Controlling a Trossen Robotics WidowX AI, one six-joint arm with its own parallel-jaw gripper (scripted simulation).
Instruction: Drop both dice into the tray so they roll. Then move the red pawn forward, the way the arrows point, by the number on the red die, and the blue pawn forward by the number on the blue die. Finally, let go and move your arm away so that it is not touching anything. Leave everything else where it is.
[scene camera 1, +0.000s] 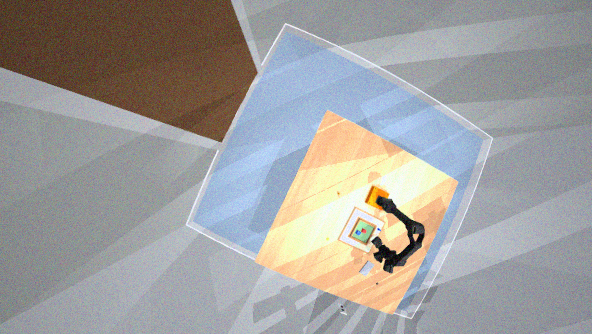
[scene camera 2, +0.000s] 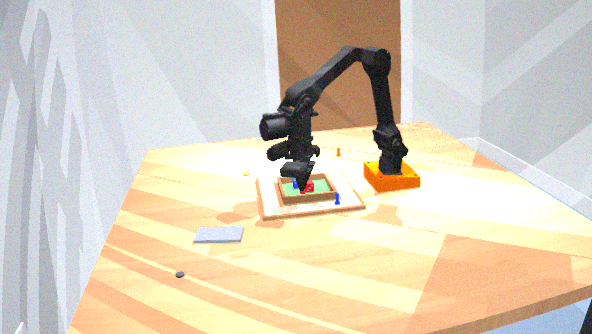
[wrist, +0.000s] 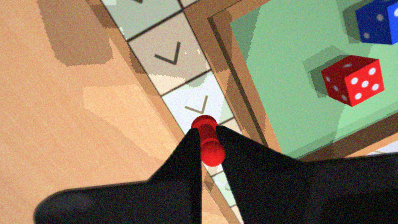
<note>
My gripper (scene camera 2: 302, 189) holds a red pawn (wrist: 212, 152). I also see a grey-blue card (scene camera 2: 224, 234).
My gripper also shows in the wrist view (wrist: 206, 134). Scene camera 1 misses the red pawn, which is hidden by my gripper. The wrist view misses the grey-blue card: it is out of frame.
</note>
